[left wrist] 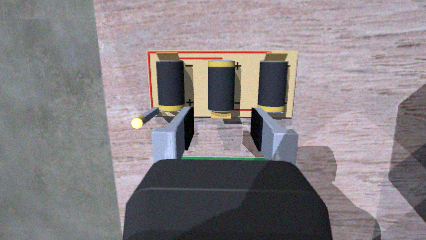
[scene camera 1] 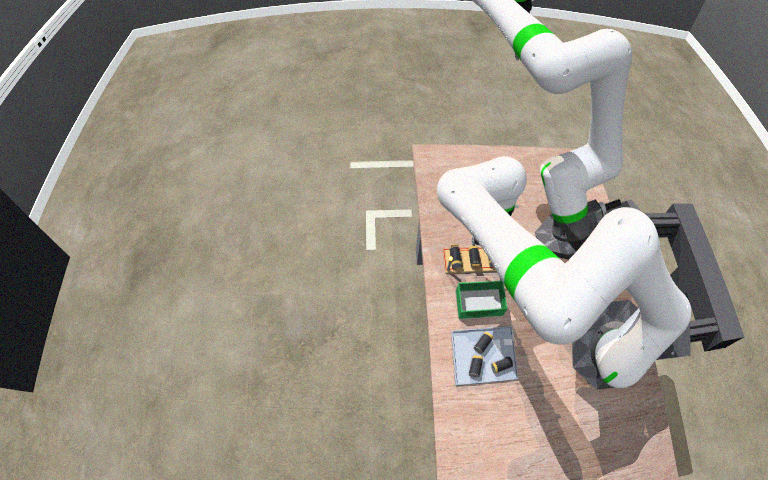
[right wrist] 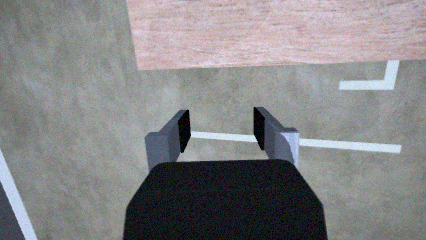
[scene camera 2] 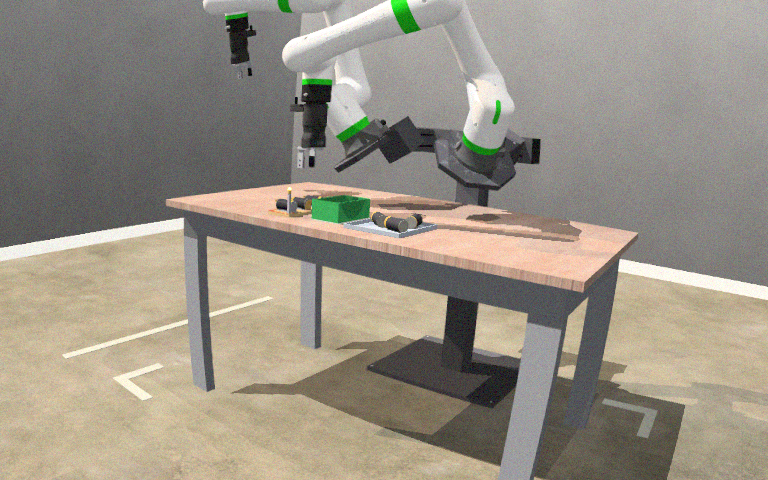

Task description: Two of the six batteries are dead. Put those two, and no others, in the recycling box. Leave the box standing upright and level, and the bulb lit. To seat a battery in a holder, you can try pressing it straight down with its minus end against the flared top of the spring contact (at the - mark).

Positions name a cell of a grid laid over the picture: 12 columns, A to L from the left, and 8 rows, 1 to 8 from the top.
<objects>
grey tray: scene camera 1 H6; scene camera 2 F4; not seen in the right wrist view (out of frame)
</objects>
